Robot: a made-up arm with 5 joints.
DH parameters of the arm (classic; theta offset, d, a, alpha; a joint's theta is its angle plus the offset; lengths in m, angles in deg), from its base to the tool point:
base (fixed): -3.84 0 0.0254 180
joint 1: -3.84 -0.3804 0.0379 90
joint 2: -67.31 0 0.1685 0
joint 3: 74.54 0 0.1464 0
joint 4: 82.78 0.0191 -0.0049 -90
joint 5: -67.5 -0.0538 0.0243 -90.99
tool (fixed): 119.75 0.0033 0 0
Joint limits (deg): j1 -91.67..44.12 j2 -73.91..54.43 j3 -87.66..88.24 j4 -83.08..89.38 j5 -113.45..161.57
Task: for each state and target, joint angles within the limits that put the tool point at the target. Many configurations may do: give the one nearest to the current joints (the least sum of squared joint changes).
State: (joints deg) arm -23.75 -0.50 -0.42 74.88 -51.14
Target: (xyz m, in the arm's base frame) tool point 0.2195 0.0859 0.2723
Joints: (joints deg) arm -13.00 40.31 22.26 74.60 -53.12
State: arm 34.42 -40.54 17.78 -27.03 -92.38
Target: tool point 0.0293 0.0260 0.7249
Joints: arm 27.19 -47.70 -29.12 -11.66 -102.80
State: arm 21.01 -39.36 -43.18 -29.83 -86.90
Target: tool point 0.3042 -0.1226 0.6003
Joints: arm 29.71 9.85 -27.46 -17.63 -85.15
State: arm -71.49 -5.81 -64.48 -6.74 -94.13
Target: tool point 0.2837 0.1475 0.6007
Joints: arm -24.51 7.04 -22.88 -16.55 -97.51
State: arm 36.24 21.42 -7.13 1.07 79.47
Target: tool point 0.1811 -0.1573 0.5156
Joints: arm 44.12 -27.69 26.58 14.00 125.58
